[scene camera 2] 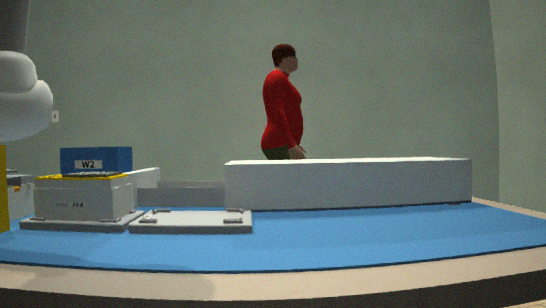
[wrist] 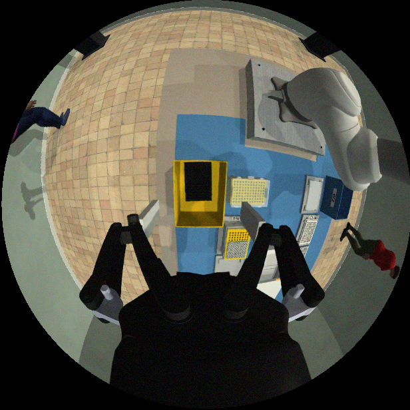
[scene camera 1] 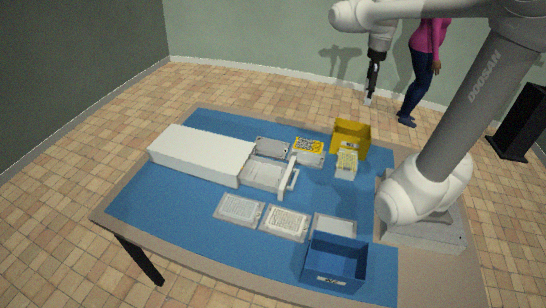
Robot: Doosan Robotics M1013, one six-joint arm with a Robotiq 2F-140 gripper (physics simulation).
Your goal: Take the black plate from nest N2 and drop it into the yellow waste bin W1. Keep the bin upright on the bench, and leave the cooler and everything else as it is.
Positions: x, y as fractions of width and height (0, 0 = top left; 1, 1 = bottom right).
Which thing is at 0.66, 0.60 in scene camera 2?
A long white cooler.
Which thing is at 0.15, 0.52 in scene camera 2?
A blue bin W2.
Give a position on a blue bin W2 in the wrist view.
0.82, 0.49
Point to a yellow-topped tip rack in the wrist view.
At 0.57, 0.58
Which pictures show the blue bin W2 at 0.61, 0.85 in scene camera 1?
Scene camera 2, the wrist view and scene camera 1: all of them.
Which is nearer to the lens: the long white cooler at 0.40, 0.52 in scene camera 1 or the blue bin W2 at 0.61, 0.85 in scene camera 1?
The blue bin W2.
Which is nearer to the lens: the long white cooler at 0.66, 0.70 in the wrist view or the yellow waste bin W1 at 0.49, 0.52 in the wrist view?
The yellow waste bin W1.
